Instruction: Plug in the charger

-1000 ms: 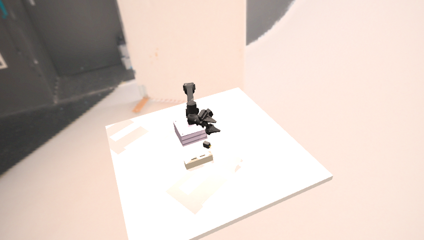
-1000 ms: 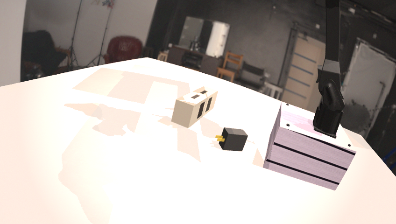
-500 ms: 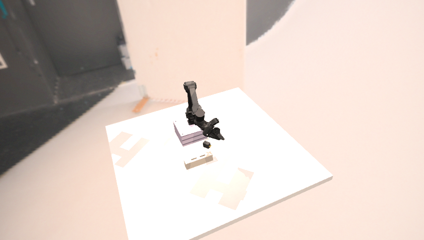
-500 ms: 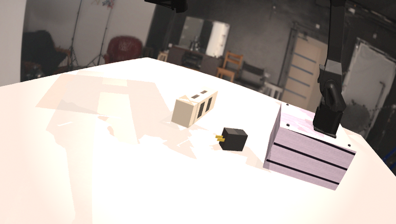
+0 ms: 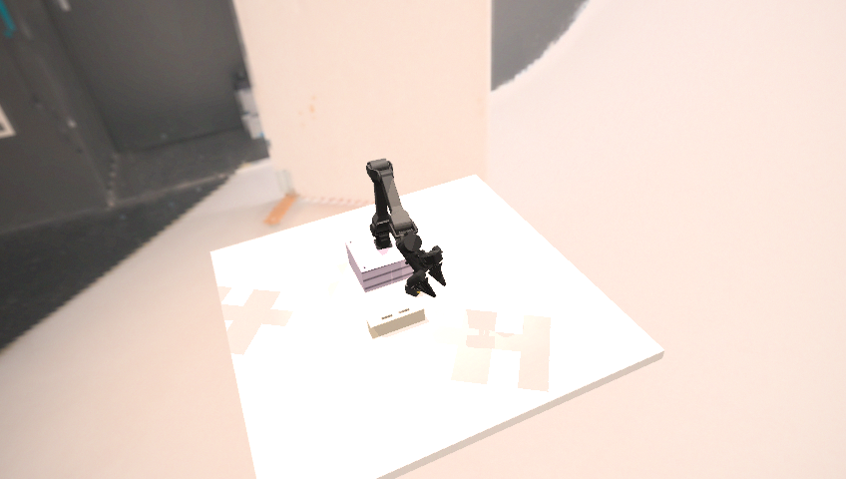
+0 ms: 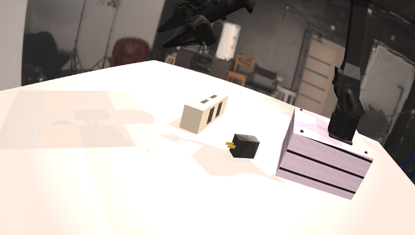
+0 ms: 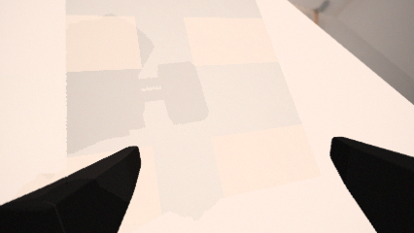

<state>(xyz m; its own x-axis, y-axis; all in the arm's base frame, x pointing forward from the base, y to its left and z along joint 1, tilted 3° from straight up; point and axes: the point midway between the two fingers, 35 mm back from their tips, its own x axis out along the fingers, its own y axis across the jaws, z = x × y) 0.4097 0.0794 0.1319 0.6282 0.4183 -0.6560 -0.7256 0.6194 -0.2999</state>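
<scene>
My gripper tip is 220 mm past the black two-prong charger, 170 mm above it and 30 mm to the left of it.
</scene>
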